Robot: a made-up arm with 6 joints.
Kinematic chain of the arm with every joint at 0, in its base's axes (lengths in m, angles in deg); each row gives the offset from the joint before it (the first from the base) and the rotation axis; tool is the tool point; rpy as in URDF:
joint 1: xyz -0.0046 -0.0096 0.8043 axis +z
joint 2: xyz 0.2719 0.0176 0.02 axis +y
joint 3: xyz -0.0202 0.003 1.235 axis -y
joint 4: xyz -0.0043 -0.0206 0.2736 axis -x
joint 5: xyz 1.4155 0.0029 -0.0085 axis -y
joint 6: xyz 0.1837 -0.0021 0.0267 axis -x
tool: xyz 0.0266 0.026 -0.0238 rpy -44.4 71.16 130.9
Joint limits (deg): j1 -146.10..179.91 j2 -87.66..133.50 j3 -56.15..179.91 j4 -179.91..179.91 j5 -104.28..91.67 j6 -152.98..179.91
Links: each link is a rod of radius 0.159 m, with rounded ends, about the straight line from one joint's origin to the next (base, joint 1, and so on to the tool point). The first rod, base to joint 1, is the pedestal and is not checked.
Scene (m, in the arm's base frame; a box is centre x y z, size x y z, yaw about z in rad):
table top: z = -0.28
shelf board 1: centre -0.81 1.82 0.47 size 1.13 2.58 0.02 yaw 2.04
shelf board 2: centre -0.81 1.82 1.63 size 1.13 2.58 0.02 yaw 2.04
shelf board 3: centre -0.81 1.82 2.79 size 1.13 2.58 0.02 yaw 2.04
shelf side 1: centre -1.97 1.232 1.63 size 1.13 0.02 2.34 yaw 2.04
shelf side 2: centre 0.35 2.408 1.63 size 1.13 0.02 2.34 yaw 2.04
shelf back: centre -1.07 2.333 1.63 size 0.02 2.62 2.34 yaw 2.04
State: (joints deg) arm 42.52 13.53 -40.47 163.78 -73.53 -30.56
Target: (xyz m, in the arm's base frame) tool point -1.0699 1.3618 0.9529
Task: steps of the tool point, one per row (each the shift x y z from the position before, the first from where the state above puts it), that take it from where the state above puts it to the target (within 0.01 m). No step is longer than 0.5 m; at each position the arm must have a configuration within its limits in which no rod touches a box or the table.
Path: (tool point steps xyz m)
1: -0.3395 0.3066 -0.0239
2: -0.4045 0.2087 -0.0241
3: -0.4426 0.0984 -0.0239
4: -0.4508 -0.0176 -0.0236
5: -0.4290 -0.1316 -0.0236
6: -0.3789 -0.2350 -0.0232

